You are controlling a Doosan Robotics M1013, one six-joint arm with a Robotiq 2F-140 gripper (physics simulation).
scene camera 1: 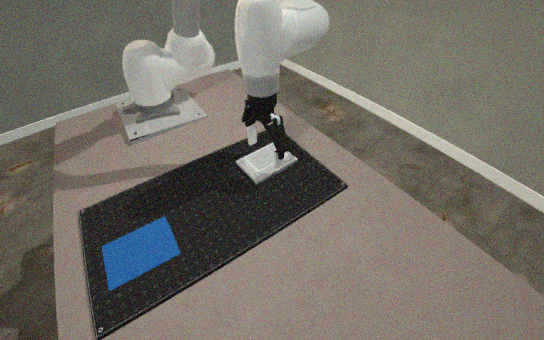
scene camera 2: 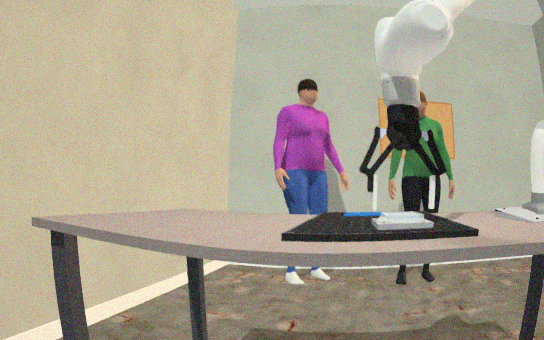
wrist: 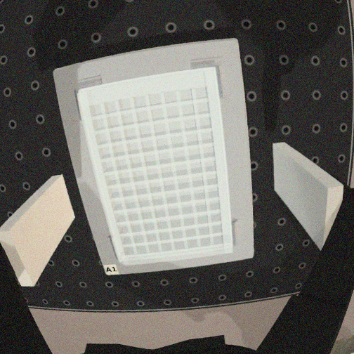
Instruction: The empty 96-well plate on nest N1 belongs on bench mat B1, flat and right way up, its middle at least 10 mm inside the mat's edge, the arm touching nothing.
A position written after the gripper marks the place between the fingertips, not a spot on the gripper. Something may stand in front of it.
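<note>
The gripper (scene camera 2: 403, 209) is visible; scene camera 1 shows the gripper (scene camera 1: 265, 154) also, and so does the wrist view, with the gripper (wrist: 168, 182). Present in the scene: a white 96-well plate (wrist: 156, 144), a grey nest N1 (wrist: 175, 57) and a blue bench mat B1 (scene camera 1: 134, 254).
</note>
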